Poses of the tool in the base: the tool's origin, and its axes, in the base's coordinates. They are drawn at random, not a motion.
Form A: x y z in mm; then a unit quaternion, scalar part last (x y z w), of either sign.
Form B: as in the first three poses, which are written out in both.
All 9 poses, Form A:
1: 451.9 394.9 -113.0 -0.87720 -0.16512 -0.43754 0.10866
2: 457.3 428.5 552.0 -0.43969 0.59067 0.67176 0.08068
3: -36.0 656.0 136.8 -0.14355 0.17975 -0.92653 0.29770
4: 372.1 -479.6 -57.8 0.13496 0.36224 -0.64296 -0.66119
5: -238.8 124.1 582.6 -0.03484 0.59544 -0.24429 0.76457
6: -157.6 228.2 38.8 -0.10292 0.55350 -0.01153 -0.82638
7: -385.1 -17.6 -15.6 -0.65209 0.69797 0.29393 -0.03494
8: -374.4 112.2 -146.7 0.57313 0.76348 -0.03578 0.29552
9: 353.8 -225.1 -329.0 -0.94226 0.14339 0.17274 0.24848
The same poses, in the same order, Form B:
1: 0.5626 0.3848 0.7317 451.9; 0.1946 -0.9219 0.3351 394.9; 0.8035 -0.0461 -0.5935 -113.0; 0 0 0 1
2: -0.6003 -0.6278 -0.4954 457.3; -0.4110 -0.2892 0.8645 428.5; -0.6861 0.7226 -0.0844 552.0; 0 0 0 1
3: -0.7815 0.5000 0.3730 -36.0; -0.6033 -0.7581 -0.2476 656.0; 0.1590 -0.4186 0.8942 136.8; 0 0 0 1
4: -0.0892 -0.7525 -0.6526 372.1; 0.9480 0.1368 -0.2873 -479.6; 0.3055 -0.6443 0.7011 -57.8; 0 0 0 1
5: 0.1716 0.3321 0.9275 -238.8; -0.4150 0.8782 -0.2376 124.1; -0.8935 -0.3442 0.2885 582.6; 0 0 0 1
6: 0.3870 -0.1330 -0.9124 -157.6; -0.0949 0.9785 -0.1829 228.2; 0.9172 0.1573 0.3661 38.8; 0 0 0 1
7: -0.1471 -0.8897 -0.4321 -385.1; -0.9308 -0.0232 0.3647 -17.6; -0.3346 0.4559 -0.8248 -15.6; 0 0 0 1
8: -0.1684 0.8963 0.4102 -374.4; 0.8540 0.3405 -0.3934 112.2; -0.4923 0.2841 -0.8228 -146.7; 0 0 0 1
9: 0.8992 -0.3561 -0.2543 353.8; -0.1844 -0.8354 0.5178 -225.1; -0.3968 -0.4187 -0.8168 -329.0; 0 0 0 1
